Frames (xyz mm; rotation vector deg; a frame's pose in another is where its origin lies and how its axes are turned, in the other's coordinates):
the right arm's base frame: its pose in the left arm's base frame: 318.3 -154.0 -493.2 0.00 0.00 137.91
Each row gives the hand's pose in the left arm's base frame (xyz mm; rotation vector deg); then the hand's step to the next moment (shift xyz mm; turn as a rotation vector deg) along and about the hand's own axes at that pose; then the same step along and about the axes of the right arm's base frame.
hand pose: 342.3 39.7 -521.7 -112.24 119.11 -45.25
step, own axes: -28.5 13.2 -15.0 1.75 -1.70 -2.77
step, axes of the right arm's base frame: 32.3 -13.0 -0.2 -0.63 0.75 3.56
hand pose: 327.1 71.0 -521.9 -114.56 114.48 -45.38
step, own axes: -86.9 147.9 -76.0 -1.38 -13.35 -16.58
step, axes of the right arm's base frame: 181.0 39.0 -30.4 1.53 -6.55 20.24
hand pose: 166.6 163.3 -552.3 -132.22 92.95 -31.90
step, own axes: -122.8 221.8 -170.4 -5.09 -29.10 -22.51
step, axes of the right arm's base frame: 250.2 171.0 38.1 0.48 -19.42 31.65
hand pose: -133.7 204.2 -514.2 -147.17 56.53 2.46
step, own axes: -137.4 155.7 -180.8 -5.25 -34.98 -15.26
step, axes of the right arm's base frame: 110.1 212.5 136.2 1.67 -27.43 27.00
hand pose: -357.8 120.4 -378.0 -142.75 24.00 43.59
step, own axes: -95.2 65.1 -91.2 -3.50 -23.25 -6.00
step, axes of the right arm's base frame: -13.0 109.3 97.5 3.96 -18.69 14.96
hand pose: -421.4 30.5 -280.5 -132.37 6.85 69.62
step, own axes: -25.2 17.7 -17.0 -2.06 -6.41 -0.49
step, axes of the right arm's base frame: -12.6 25.6 20.5 2.48 -4.43 4.46
